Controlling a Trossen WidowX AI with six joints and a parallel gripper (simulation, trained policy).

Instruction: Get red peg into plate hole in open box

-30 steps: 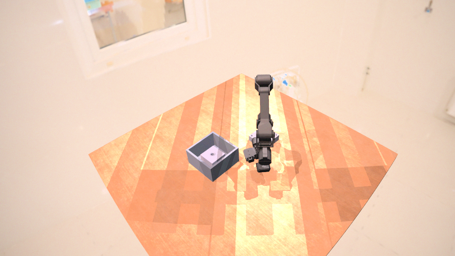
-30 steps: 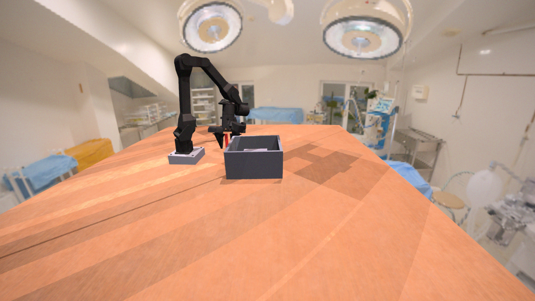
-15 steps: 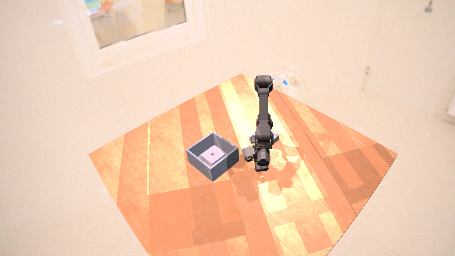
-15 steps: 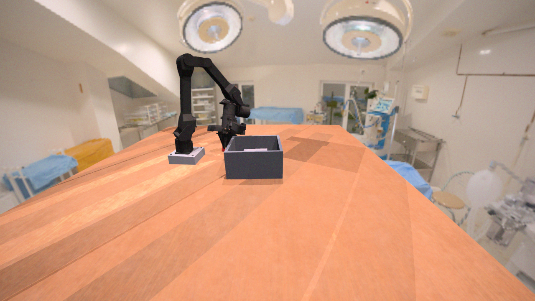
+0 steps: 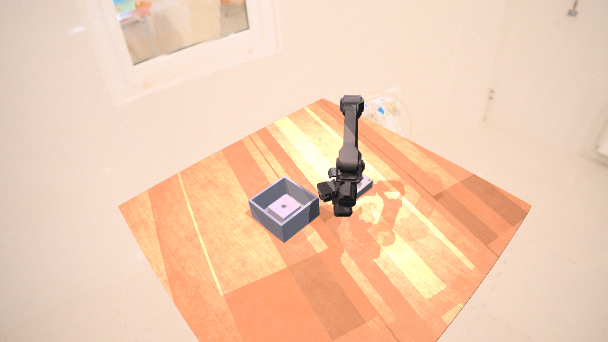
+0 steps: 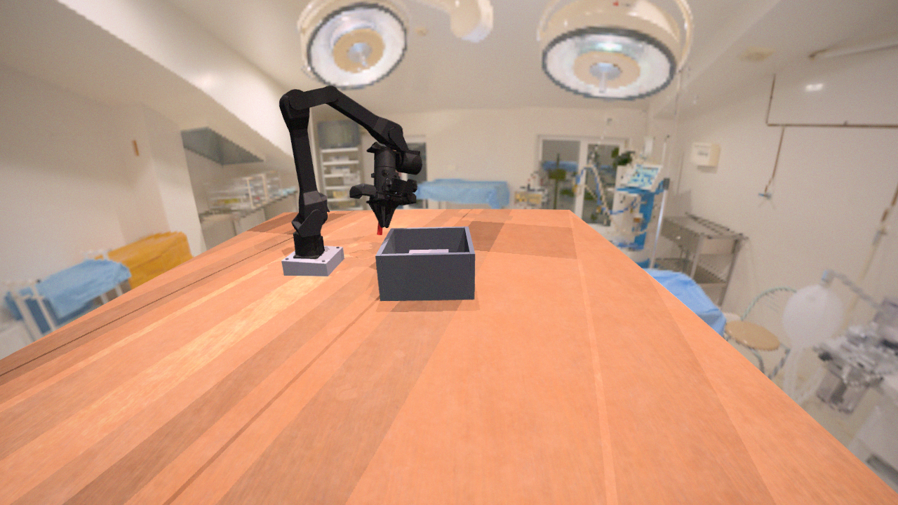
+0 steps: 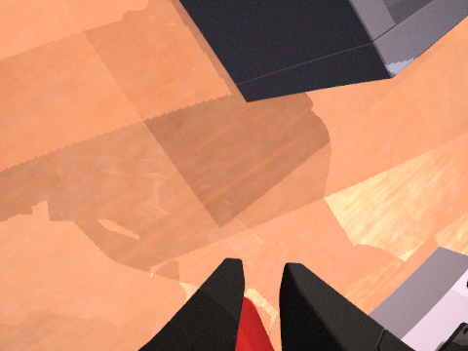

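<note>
My gripper tip is 150 mm to the left of the pale plate, 110 mm short of it and 40 mm above it. The rest, counted from my gripper tip: grey box 150 mm to the right, 110 mm ahead, 60 mm below; red peg 20 mm to the left, 20 mm above, 10 mm behind.
</note>
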